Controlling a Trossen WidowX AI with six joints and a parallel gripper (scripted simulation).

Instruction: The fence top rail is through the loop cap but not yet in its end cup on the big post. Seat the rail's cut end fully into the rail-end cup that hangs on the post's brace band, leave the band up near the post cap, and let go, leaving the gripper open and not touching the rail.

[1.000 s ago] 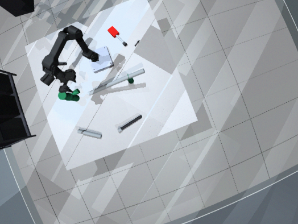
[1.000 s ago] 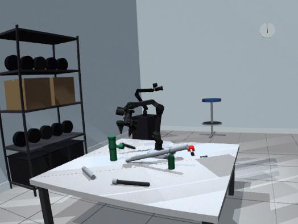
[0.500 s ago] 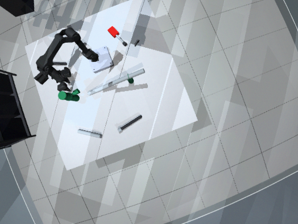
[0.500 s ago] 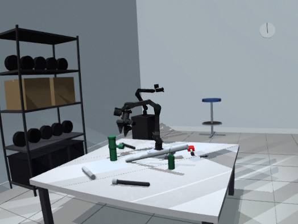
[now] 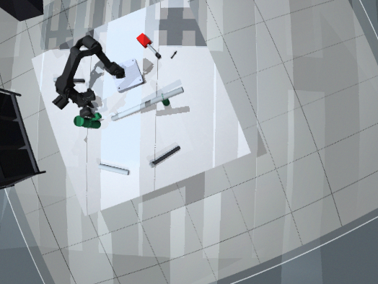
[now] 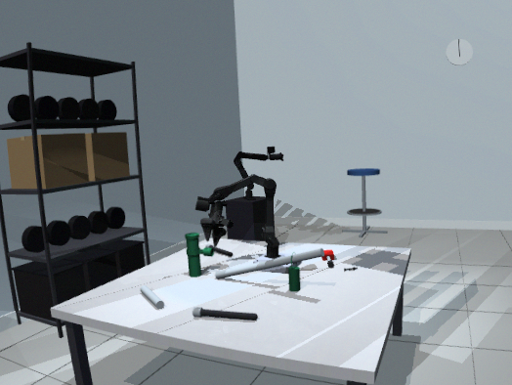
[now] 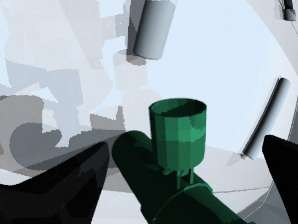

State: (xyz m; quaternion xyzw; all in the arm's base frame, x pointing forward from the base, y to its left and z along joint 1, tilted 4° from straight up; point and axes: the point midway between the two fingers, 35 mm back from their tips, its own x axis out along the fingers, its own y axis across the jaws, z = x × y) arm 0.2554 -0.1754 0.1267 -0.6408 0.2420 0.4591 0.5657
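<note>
Right now my gripper tip is 20 mm short of the green rail-end cup, 20 mm to the left of it and 40 mm above it. The rest, counted from my gripper tip: small green post: 20 mm behind, 440 mm to the left, 50 mm below; small bolt: 350 mm behind, 550 mm to the left, 150 mm below; short grey tube: 380 mm ahead, 140 mm below.
</note>
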